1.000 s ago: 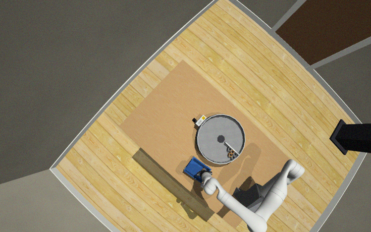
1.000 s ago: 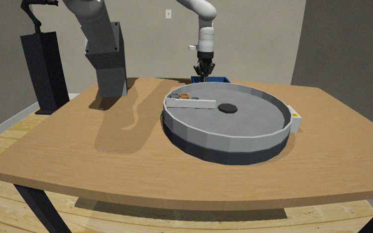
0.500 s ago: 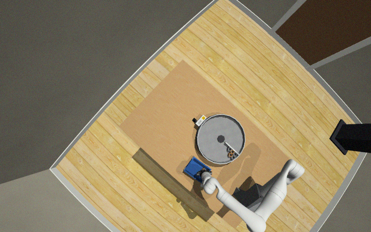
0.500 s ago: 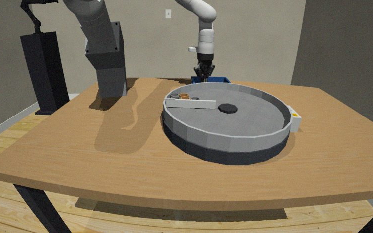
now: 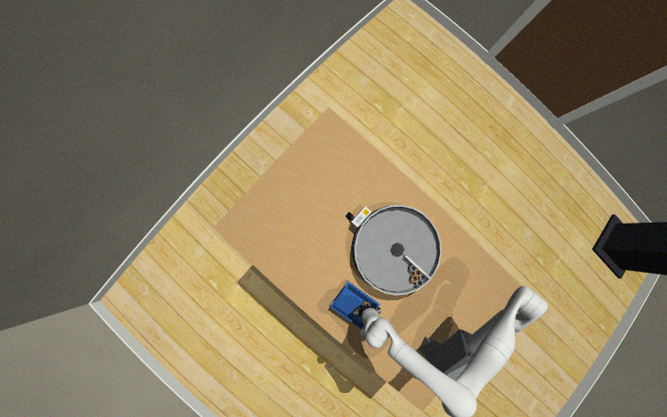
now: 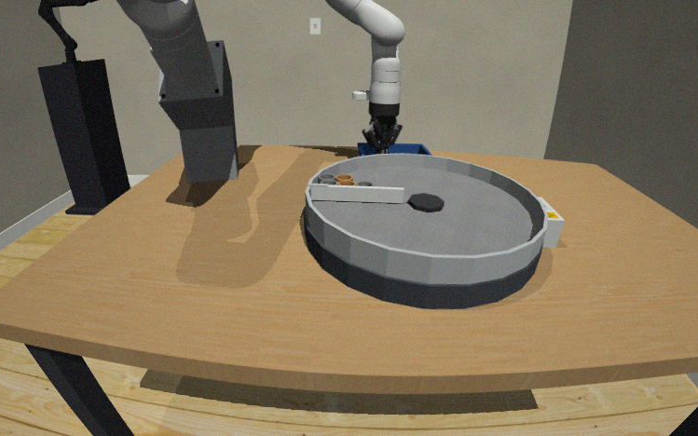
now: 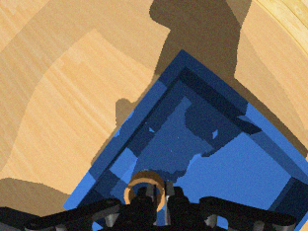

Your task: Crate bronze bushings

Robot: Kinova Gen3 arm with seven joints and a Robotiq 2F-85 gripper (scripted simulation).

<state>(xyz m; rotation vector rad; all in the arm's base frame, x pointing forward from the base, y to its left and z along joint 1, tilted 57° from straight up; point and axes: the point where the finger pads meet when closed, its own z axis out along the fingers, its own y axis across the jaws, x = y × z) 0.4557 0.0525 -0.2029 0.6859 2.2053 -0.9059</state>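
Now: hand 40 mm short of the blue crate, 20 mm to the right of it and 20 mm above it. From my hand the other things lie so: grey turning table: 310 mm to the right, 60 mm ahead, 10 mm above.
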